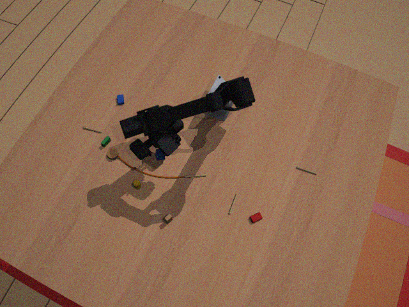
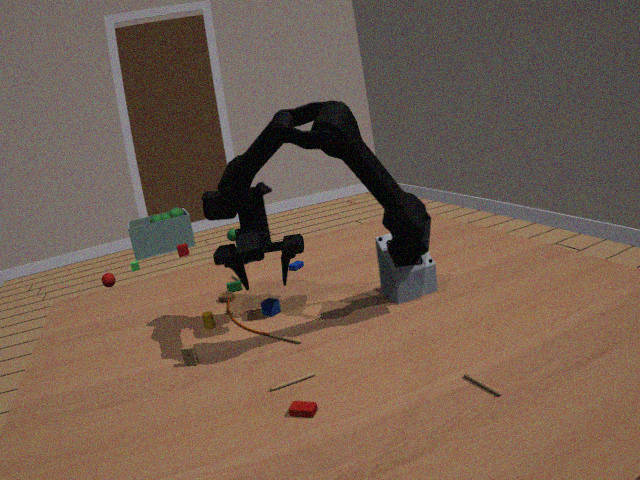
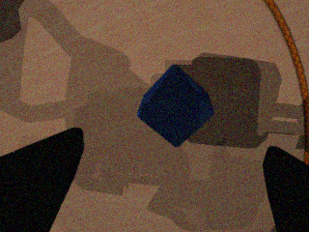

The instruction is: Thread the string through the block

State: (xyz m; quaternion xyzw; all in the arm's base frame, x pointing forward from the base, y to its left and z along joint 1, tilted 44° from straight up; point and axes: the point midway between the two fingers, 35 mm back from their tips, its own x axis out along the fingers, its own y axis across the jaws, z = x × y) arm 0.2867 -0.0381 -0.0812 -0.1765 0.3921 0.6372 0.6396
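Now: gripper tip 1 cm short of the thin wooden stick, 14 cm to the right of it and 6 cm above it. The rest, counted from my gripper tip: yellow cylinder (14 cm ahead, 4 cm below); then green block (6 cm ahead, 20 cm to the right, 5 cm below); then round wooden button (9 cm ahead, 15 cm to the right, 5 cm below).
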